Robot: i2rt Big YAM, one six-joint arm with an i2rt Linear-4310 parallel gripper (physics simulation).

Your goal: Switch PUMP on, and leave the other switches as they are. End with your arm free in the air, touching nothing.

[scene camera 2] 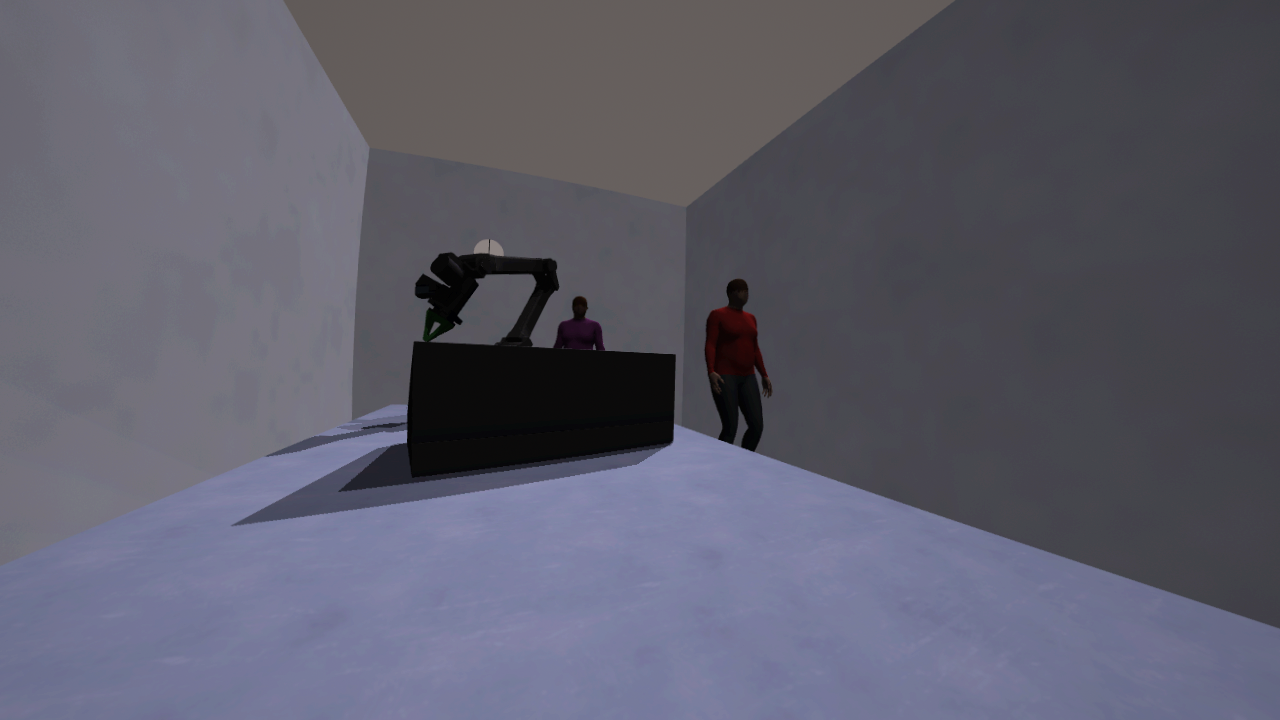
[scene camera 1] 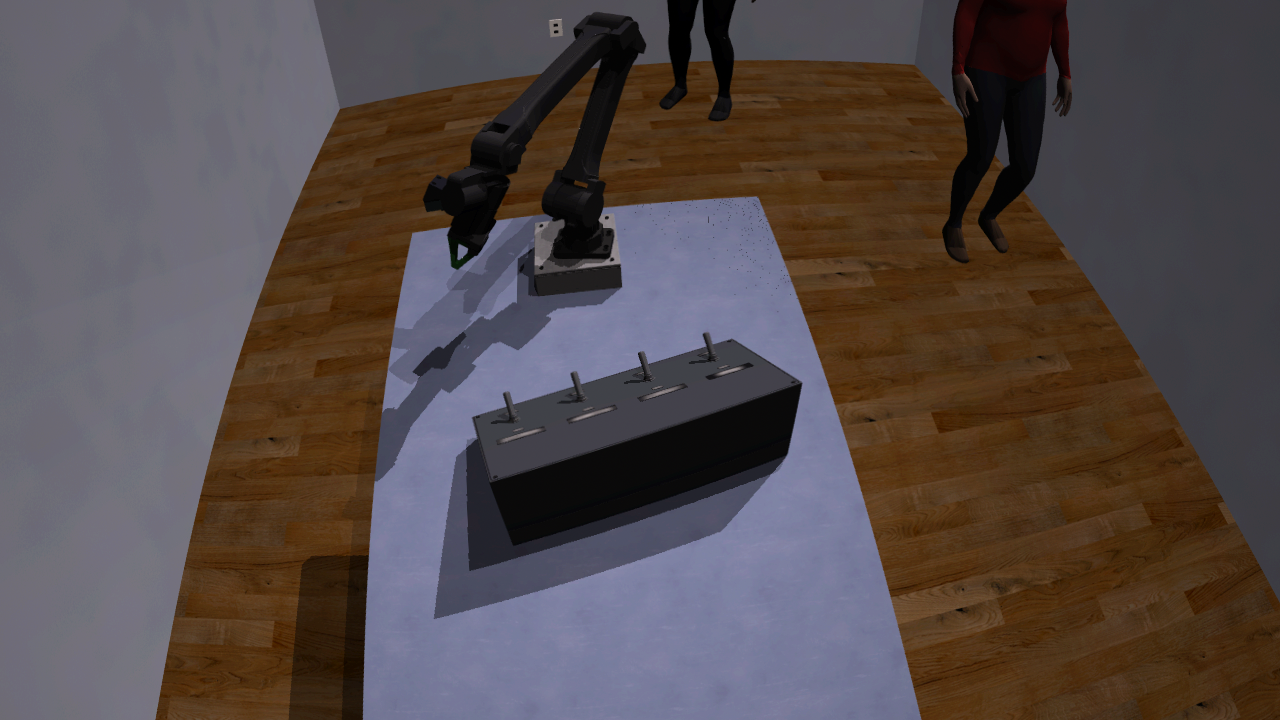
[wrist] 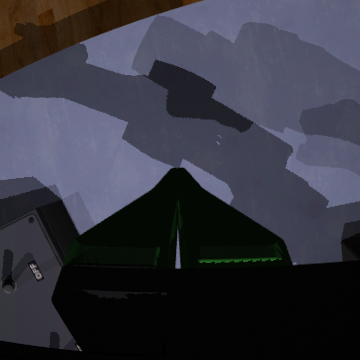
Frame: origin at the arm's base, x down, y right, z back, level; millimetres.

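Seen in the pictures: gripper, fingertip midpoint: (scene camera 2: 425, 341) (scene camera 1: 454, 267) (wrist: 177, 179); arm's base, origin of the base link: (scene camera 1: 584, 245).
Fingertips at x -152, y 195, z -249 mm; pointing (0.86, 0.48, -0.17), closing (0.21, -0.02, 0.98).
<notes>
Offsets run from my fingertips to a thing's top centre. "spot": to the spot under its first point. Level surfaces: height alone.
A dark switch box (scene camera 1: 635, 447) (scene camera 2: 541, 398) (wrist: 30, 320) stands on the table. Four levers stand in a row along its top: the leftmost @[dy -140, dx +85, dz -229 mm] (scene camera 1: 510, 405), the second @[spot: dy -249, dx +99, dz -181 mm] (scene camera 1: 577, 385), the third @[spot: dy -355, dx +99, dz -130 mm] (scene camera 1: 643, 365) and the rightmost @[dy -465, dx +85, dz -73 mm] (scene camera 1: 708, 346). The name plates are too small to read in scene camera 1, so I cannot tell which is PUMP. In the wrist view a lever (wrist: 8, 284) shows beside a small OFF label @[spot: dy -135, dx +140, dz -213 mm] (wrist: 36, 271). My gripper (scene camera 1: 458, 265) (scene camera 2: 427, 339) (wrist: 177, 179) is shut and empty, in the air behind and left of the box, apart from it.
The arm's base block (scene camera 1: 577, 278) stands at the back of the table @[dx +218 mm] (scene camera 1: 644, 626). The arm's shadow falls on the table behind the box. A person in red (scene camera 1: 1015, 44) (scene camera 2: 736, 344) stands on the floor to the right. Another person (scene camera 2: 580, 334) stands behind the table.
</notes>
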